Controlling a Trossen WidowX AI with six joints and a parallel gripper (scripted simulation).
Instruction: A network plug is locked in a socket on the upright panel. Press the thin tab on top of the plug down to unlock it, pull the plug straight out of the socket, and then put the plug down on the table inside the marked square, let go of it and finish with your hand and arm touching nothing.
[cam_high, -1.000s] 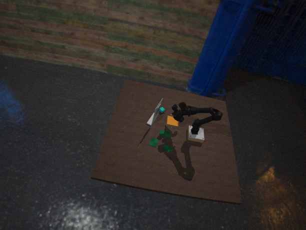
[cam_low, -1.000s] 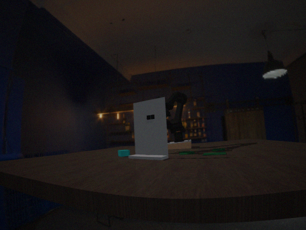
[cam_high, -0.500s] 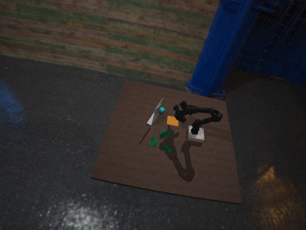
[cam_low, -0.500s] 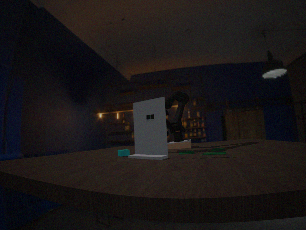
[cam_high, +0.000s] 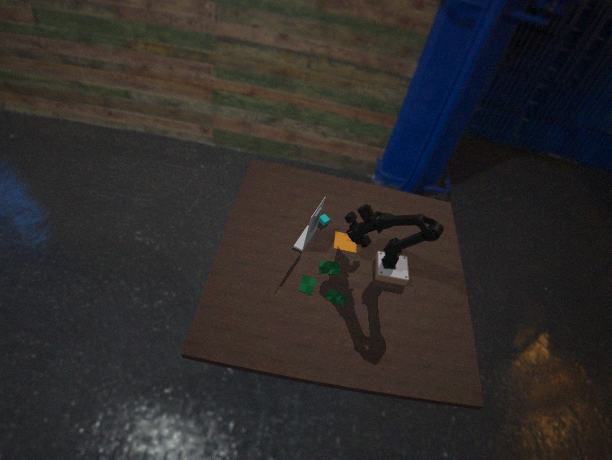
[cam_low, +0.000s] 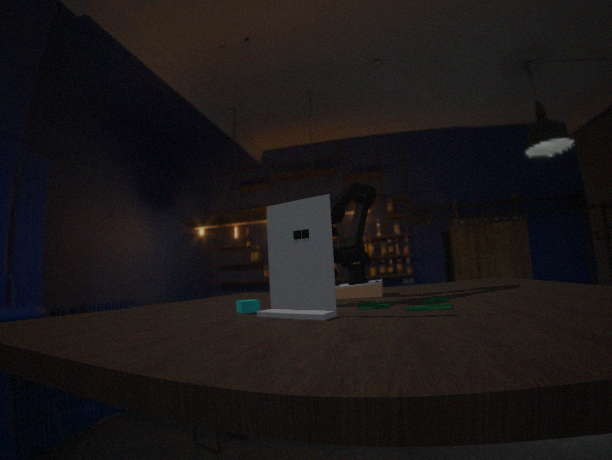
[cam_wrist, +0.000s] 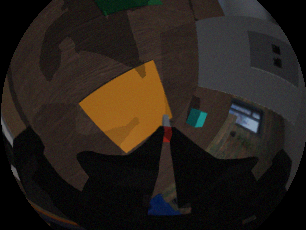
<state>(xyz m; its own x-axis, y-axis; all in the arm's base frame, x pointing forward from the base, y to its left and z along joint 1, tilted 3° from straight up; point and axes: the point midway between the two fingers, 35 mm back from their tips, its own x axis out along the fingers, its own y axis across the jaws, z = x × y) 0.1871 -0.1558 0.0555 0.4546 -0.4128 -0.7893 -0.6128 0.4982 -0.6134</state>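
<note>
Right now my gripper tip is 1 cm past the orange marked square, 1 cm to the right of it and 6 cm above it. Also, from my gripper tip: teal block 10 cm ahead, 13 cm to the right, 5 cm below; then grey upright panel 20 cm ahead, 2 cm to the left, 5 cm above; then plug right at my gripper tip.
</note>
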